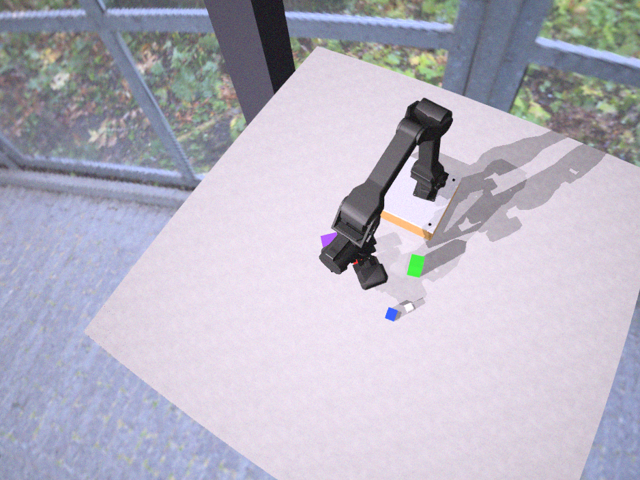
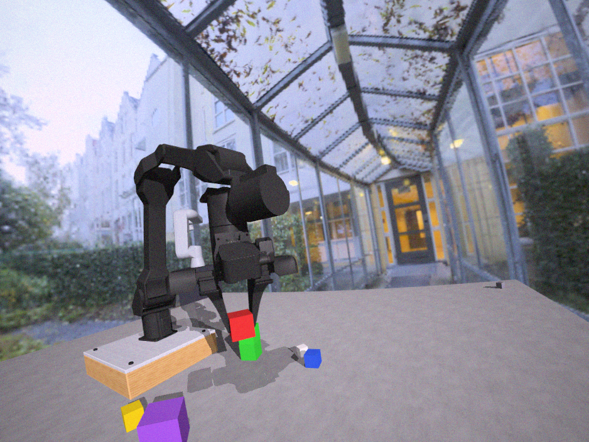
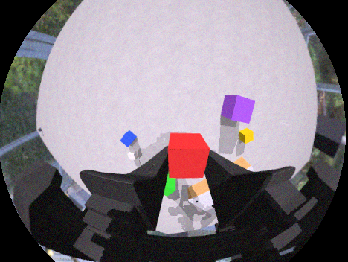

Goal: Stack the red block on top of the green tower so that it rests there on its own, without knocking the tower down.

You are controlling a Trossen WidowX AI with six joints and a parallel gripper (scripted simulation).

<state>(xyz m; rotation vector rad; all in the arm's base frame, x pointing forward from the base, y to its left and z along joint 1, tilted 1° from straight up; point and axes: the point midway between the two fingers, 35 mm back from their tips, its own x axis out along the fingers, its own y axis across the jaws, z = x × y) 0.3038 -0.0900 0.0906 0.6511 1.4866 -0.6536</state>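
Now: gripper tip 150 mm to the right of the small white block, 100 mm above it and 30 mm short of it. From my gripper tip the other things lie so: blue block (110 mm to the left, 100 mm below, 70 mm ahead); then red block (10 mm above); then purple block (110 mm to the right, 90 mm below, 60 mm behind).
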